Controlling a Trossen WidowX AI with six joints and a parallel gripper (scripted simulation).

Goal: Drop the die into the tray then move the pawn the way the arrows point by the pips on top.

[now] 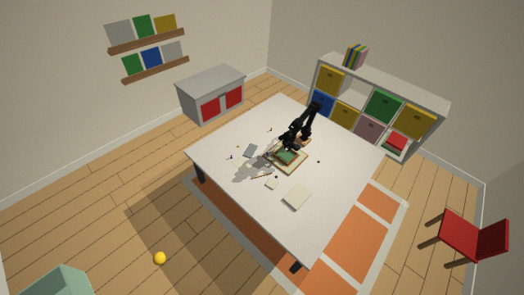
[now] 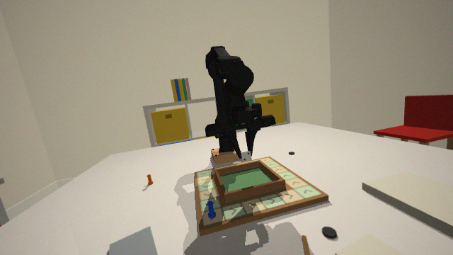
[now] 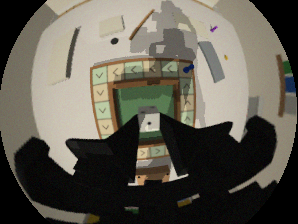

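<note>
The blue pawn lies 120 mm ahead of my gripper tip, 90 mm to the right of it and 60 mm below it. From my gripper tip the other things lie so: wooden stick (270 mm ahead, 40 mm to the left, 80 mm below); white die (right at my gripper tip); dice tray (20 mm behind, 80 mm below).
</note>
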